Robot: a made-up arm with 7 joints.
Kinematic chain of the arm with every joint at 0, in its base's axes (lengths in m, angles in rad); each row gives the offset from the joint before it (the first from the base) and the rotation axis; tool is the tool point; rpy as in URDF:
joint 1: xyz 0 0 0.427 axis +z
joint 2: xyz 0 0 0 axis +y
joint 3: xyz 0 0 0.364 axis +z
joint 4: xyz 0.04 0 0 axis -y
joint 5: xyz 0.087 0 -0.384 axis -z
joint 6: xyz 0 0 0 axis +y
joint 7: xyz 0.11 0 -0.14 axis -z
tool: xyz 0 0 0 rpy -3.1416 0 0
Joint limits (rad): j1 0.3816..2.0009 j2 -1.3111..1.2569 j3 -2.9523..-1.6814 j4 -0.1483..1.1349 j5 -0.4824..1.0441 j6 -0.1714..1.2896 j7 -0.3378..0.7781
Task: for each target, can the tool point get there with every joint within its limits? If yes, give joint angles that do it. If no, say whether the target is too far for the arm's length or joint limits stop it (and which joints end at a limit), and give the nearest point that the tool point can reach.
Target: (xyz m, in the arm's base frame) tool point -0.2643 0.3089 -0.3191
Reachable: no: joint limits stop it (at a limit: joint 1, joint 2, joint 3, joint 5, joint 6) | nearest point -0.1849 -0.0494 -0.0268 | short by 0.469 m
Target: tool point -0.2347 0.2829 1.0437
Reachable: no: joint limits stop it (at a limit: joint 1, joint 2, joint 3, joint 4, joint 6) | nearest point -0.0279 0.1295 1.0808 | short by 0.260 m
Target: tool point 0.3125 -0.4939 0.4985
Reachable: yes | joints 0.9445 -0.4906 -1.7927 0.8749 0.3431 0.0529 0.0691
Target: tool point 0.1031 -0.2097 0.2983
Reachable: yes | joints 1.1659 0.4283 -1.9121 -0.0287 0.2410 0.1582 0.0254
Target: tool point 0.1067 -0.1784 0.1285
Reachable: yes | joints 1.7257 -0.6599 -2.8429 0.3022 0.3875 0.2986 -0.1761
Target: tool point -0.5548 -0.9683 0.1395
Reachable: no: too far | nearest point -0.3298 -0.5756 0.2561 | short by 0.467 m
